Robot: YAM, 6 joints.
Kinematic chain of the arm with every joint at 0, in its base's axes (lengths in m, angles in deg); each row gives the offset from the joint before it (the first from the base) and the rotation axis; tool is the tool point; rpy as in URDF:
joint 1: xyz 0 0 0.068 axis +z
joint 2: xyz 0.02 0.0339 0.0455 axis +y
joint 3: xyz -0.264 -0.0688 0 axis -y
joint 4: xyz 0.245 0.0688 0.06 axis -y
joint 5: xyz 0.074 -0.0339 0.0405 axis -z
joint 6: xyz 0.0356 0 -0.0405 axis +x
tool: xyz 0 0 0 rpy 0 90 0
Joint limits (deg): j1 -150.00..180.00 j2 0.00..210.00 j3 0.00..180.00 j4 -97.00..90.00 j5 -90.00..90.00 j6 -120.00..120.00
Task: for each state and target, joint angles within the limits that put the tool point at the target. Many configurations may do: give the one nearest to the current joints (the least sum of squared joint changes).
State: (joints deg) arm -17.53 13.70 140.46 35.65 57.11 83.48
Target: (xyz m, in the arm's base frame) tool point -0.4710 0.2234 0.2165
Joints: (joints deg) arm -29.10 0.00 130.27 81.81 71.93 83.48
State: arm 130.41 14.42 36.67 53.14 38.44 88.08
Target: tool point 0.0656 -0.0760 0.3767
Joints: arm 116.93 0.00 28.88 84.02 42.54 88.08
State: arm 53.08 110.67 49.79 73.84 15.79 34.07
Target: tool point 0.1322 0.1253 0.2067
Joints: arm 47.27 69.67 3.97 90.00 19.87 34.07
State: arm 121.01 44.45 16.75 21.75 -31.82 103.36
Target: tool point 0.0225 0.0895 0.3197
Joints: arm 70.59 13.43 19.90 25.60 -13.86 103.36
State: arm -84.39 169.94 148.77 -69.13 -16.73 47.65
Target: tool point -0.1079 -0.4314 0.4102
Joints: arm -105.30 130.96 161.99 -78.97 -15.87 47.65
